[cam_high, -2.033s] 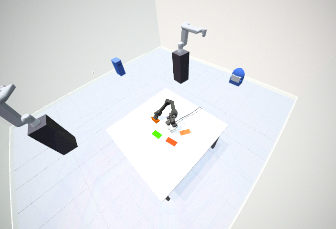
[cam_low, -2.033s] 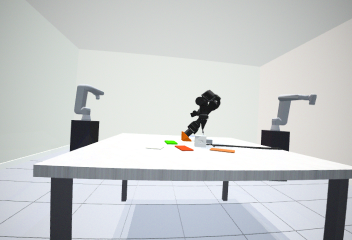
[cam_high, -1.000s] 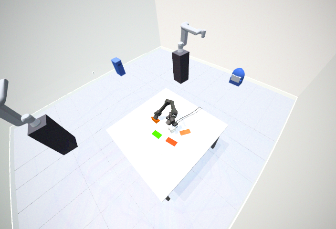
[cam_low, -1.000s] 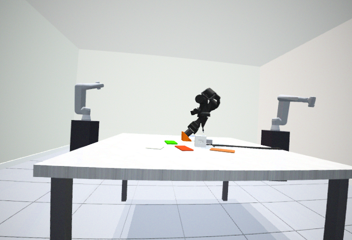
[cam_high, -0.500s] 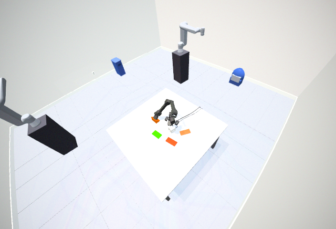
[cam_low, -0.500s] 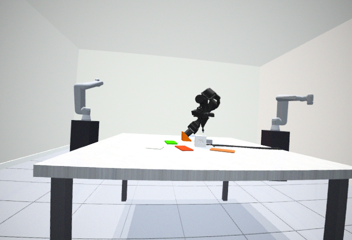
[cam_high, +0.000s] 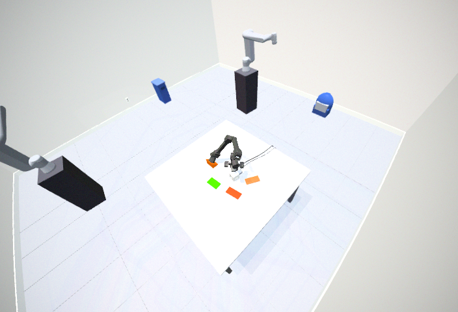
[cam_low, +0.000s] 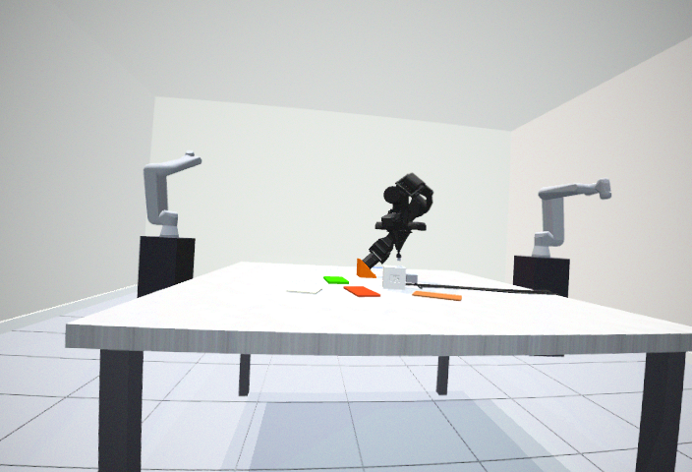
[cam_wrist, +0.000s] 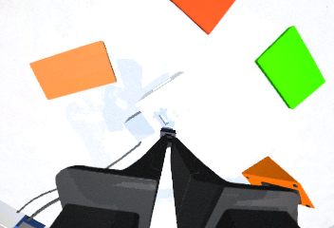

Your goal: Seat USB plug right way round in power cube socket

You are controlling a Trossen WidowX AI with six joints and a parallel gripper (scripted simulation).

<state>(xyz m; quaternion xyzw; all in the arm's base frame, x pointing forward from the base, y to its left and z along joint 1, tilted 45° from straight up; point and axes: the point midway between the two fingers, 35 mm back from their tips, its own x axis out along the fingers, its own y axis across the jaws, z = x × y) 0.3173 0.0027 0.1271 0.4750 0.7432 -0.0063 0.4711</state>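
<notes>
Now: gripper tip 20 mm above the USB plug. Also, from my gripper tip: green tile: 220 mm to the right, 130 mm below, 90 mm behind; red-orange tile: 140 mm to the right, 130 mm below, 130 mm ahead; light orange tile: 150 mm ahead, 130 mm below, 100 mm to the left.
</notes>
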